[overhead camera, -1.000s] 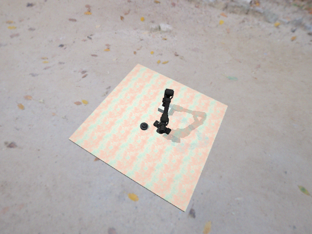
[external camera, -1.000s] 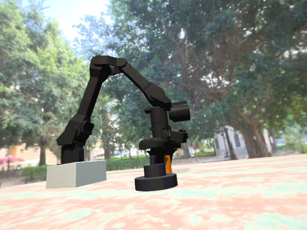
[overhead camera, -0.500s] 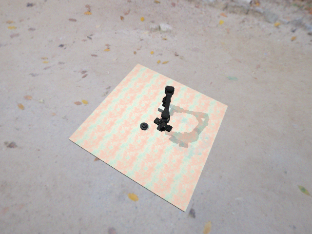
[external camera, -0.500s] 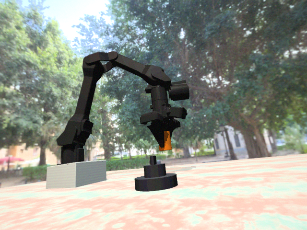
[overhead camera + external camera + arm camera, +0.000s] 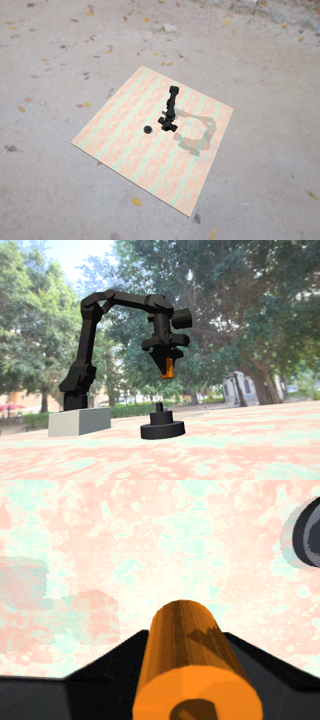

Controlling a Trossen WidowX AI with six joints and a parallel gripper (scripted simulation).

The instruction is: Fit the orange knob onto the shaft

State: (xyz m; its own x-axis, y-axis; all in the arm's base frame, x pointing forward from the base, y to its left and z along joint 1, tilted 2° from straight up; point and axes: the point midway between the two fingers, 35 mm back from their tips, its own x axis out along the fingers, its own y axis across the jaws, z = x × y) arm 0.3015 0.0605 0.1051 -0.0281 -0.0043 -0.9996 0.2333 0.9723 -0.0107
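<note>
Now: gripper tip 2 cm short of the round pedestal, 19 cm to the left of it and 11 cm above it. Round my gripper tip: orange knob 2 cm above.
</note>
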